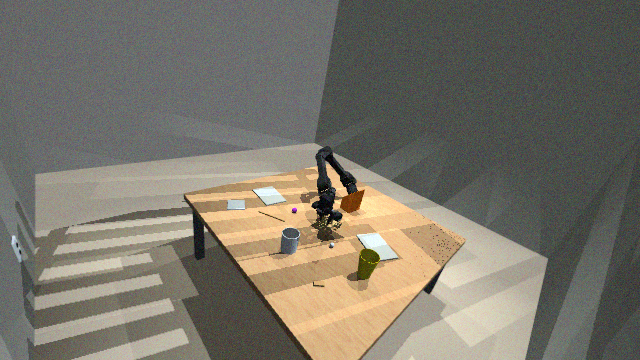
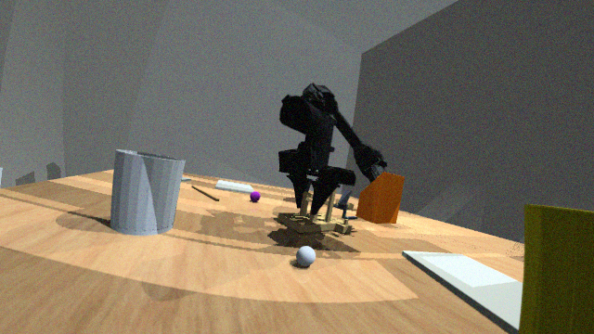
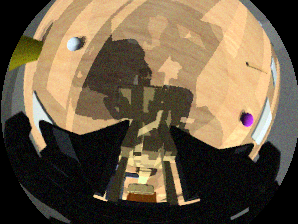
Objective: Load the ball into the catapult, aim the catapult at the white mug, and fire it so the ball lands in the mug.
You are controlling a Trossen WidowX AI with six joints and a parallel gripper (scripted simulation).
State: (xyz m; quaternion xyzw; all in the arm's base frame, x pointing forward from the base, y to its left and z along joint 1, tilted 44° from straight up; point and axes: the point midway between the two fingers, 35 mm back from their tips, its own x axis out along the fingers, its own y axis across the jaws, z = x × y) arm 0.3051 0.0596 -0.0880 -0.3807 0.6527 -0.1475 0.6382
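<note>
Right now my gripper tip is 50 mm below the frame, 40 mm past it and 10 mm to the left of it. From my gripper tip the other things lie so: purple ball: 200 mm to the right, 90 mm ahead, 20 mm below; then wooden catapult: 70 mm behind, 20 mm above, 10 mm to the right; then white ball: 160 mm to the left, 60 mm ahead, 20 mm below.
</note>
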